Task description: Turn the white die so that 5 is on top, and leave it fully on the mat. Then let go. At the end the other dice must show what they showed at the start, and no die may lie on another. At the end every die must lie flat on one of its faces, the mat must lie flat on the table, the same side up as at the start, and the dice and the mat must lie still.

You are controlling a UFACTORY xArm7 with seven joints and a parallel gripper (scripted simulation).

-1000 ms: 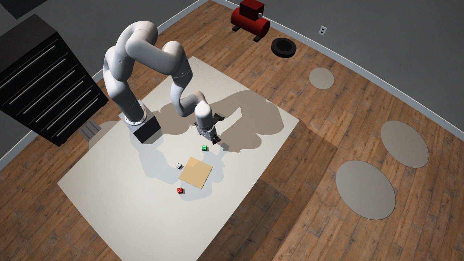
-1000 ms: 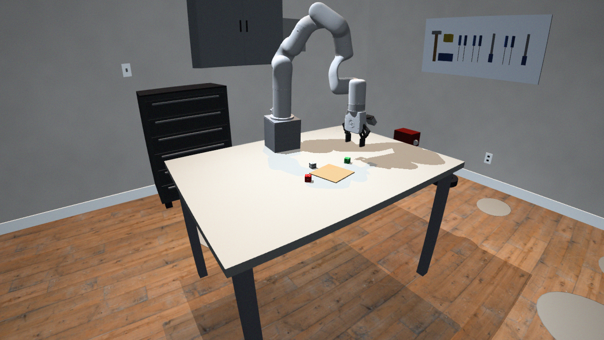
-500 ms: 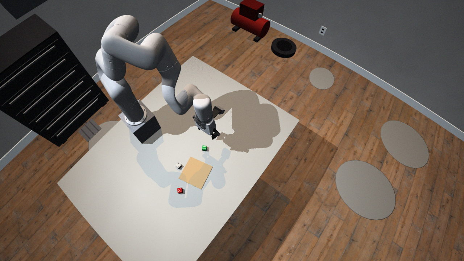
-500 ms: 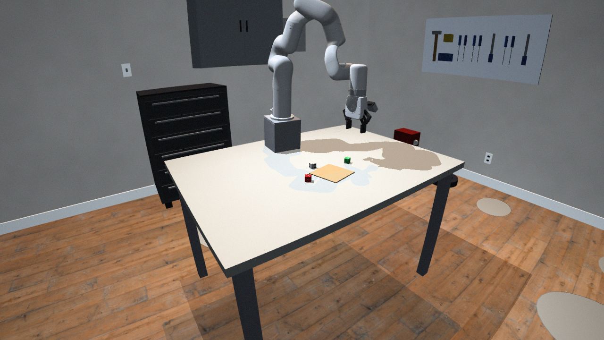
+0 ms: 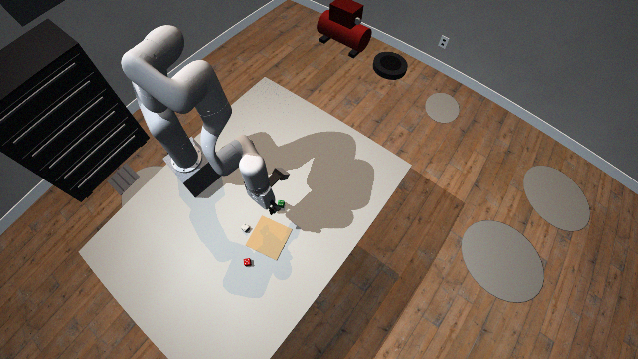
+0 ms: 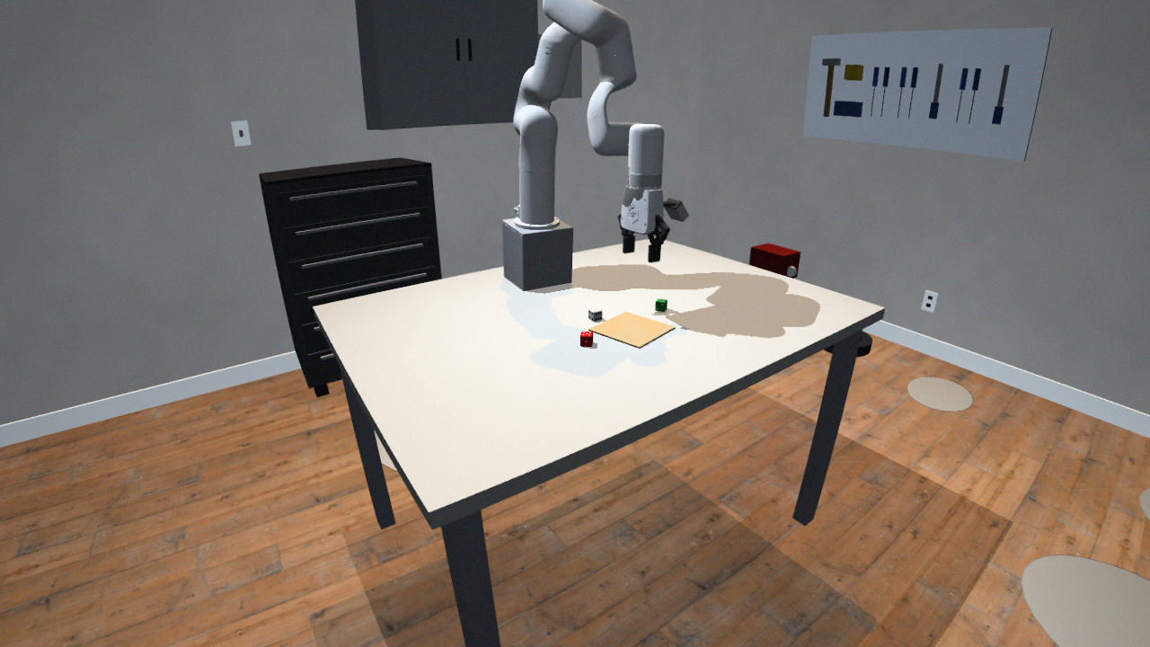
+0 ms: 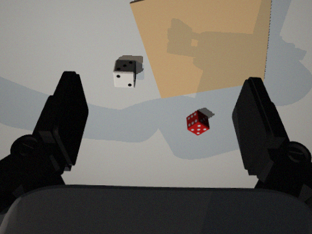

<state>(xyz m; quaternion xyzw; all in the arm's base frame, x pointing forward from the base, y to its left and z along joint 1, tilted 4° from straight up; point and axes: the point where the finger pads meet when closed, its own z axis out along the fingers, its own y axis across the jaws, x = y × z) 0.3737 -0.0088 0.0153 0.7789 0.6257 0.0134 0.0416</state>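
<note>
Now: hand 6 cm past the white die, 9 cm to the left of it and 14 cm above it. The rest, counted from my hand: green die (1 cm ahead, 7 cm to the left, 14 cm below); red die (2 cm ahead, 20 cm to the right, 14 cm below); tan mat (4 cm ahead, 7 cm to the right, 15 cm below).
</note>
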